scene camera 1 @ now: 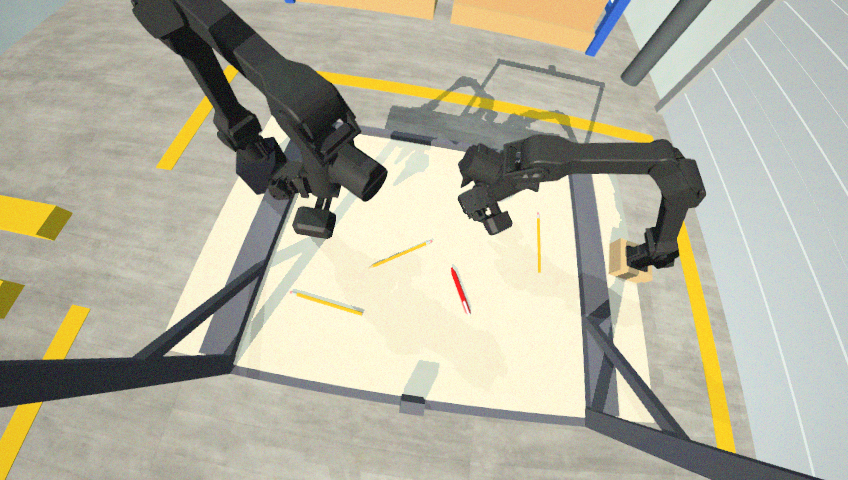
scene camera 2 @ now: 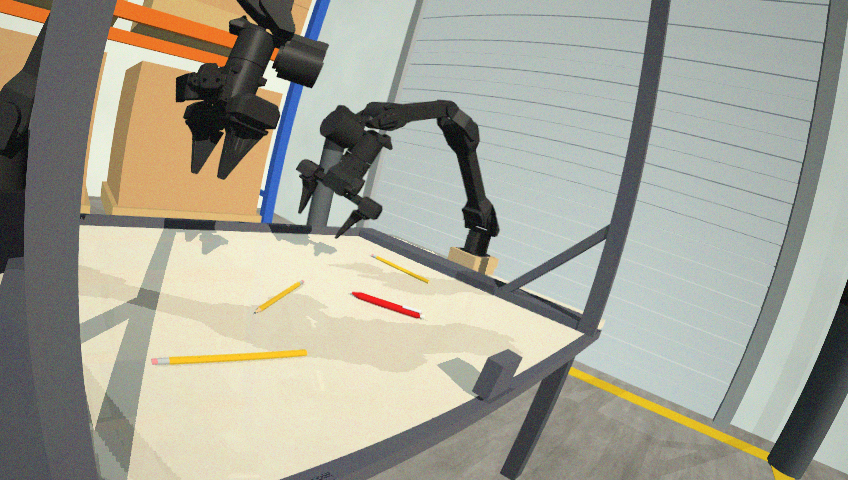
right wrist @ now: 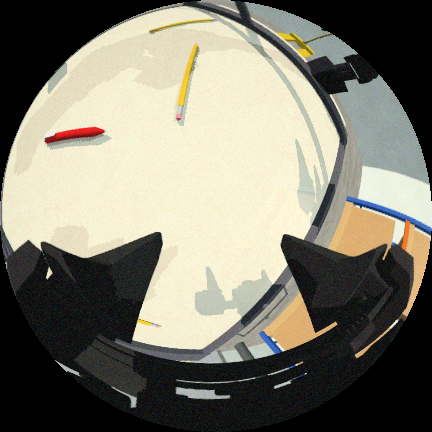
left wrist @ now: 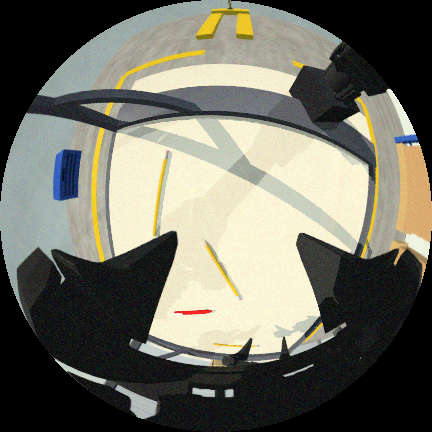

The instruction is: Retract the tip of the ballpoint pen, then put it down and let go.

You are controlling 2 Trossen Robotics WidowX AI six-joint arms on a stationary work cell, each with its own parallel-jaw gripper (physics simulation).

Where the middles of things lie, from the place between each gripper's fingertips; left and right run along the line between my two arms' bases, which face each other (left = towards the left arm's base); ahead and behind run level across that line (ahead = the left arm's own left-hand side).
My right gripper is now 49 cm past the grey block (scene camera 2: 499,369), 3 cm to the right of it and 5 cm above it. The rest, counted from my right hand: tan wooden block (scene camera 1: 617,250): 2 cm behind, 50 cm to the right, 6 cm below.
My left hand is 320 mm past the grey block, 260 mm to the left of it and 140 mm above it. Round my left hand: tan wooden block 140 mm ahead, 800 mm to the right, 150 mm below.
